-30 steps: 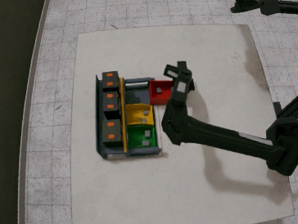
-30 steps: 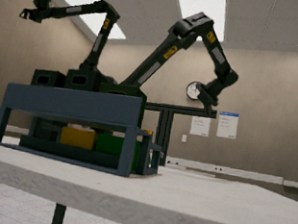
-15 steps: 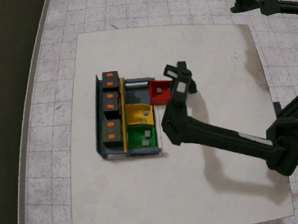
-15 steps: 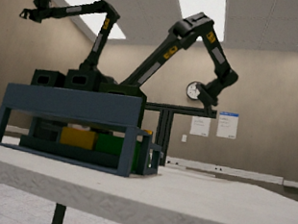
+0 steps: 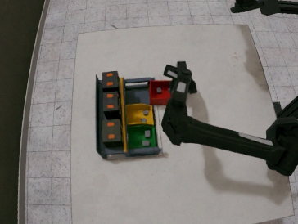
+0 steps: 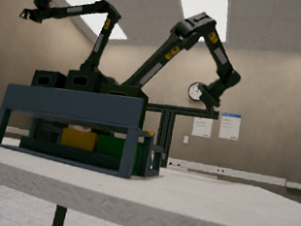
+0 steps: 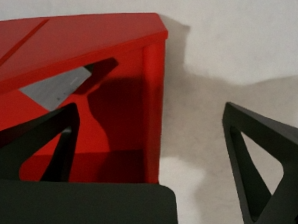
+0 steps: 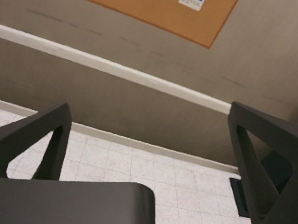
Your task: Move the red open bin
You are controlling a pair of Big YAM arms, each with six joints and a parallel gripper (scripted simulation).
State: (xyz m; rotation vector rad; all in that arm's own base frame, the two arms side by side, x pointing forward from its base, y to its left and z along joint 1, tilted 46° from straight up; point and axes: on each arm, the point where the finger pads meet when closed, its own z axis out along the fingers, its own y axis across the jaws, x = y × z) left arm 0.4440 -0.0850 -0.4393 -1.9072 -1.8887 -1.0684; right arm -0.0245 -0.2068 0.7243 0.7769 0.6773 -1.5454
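Right now my left hand is 8 cm short of the red bin and 2 cm below it. The rest, counted from my left hand: green bin 24 cm ahead, 23 cm to the left, 1 cm above; yellow bin 24 cm ahead, 12 cm to the left, 1 cm above.
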